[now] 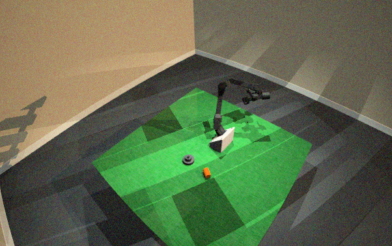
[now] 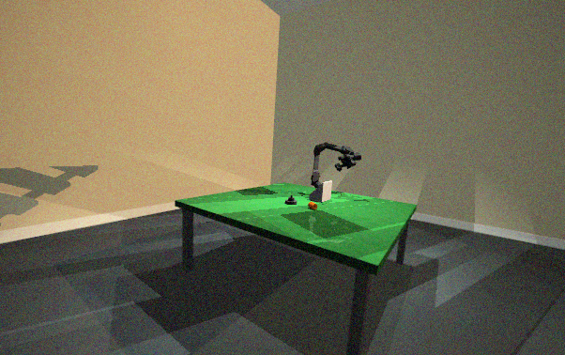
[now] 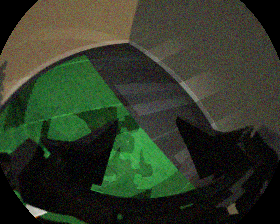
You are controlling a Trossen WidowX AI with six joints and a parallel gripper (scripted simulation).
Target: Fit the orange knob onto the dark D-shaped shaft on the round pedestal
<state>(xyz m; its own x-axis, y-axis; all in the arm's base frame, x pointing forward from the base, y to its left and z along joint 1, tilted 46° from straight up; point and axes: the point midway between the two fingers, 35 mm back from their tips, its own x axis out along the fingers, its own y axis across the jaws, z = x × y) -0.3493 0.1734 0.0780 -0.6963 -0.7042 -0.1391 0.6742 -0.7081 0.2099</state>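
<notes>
Now: gripper tip 700 mm short of the orange knob, 40 mm to the right of it and 200 mm above it. Round my gripper tip: round pedestal (690 mm ahead, 140 mm to the right, 190 mm below).
</notes>
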